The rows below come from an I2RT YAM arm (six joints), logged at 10 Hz.
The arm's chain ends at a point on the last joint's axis. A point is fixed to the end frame.
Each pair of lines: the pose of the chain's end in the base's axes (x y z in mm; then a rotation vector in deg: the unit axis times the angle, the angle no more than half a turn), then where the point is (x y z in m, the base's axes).
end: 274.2 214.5 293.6 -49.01 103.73 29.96
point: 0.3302 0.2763 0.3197
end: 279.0 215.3 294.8 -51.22 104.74 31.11
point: 0.3336 0.2793 0.3185
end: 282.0 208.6 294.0 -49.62 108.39 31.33
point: 0.3396 0.2712 0.3140
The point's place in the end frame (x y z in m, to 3 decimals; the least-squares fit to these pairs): -0.056 -0.003 0.067
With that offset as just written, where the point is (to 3 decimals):
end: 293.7 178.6 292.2 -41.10 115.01 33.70
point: 0.359 0.234 0.308
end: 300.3 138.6 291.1 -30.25 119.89 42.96
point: 0.372 0.187 0.304
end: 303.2 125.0 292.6 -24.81 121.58 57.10
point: 0.375 0.174 0.304
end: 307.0 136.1 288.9 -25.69 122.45 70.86
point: 0.374 0.192 0.299
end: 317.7 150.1 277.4 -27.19 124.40 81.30
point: 0.379 0.211 0.285
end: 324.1 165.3 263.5 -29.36 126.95 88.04
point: 0.381 0.231 0.268
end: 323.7 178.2 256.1 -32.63 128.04 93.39
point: 0.375 0.249 0.260
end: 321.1 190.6 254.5 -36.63 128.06 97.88
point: 0.367 0.265 0.259
